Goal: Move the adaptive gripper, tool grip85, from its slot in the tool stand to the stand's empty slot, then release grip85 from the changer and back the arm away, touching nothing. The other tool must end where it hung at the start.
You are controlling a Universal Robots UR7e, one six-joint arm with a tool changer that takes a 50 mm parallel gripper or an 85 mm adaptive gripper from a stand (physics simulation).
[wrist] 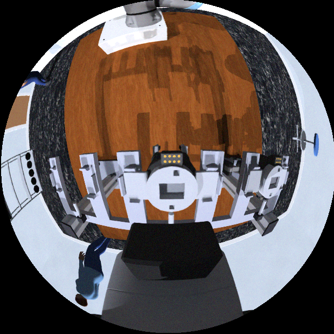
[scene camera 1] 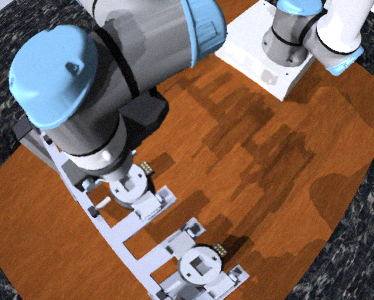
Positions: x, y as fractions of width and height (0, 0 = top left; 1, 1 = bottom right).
I see a grip85 tool (scene camera 1: 0.53, 0.88) and a tool stand (wrist: 0.30, 0.53).
The grip85 tool shows as well in the wrist view (wrist: 0.80, 0.54).
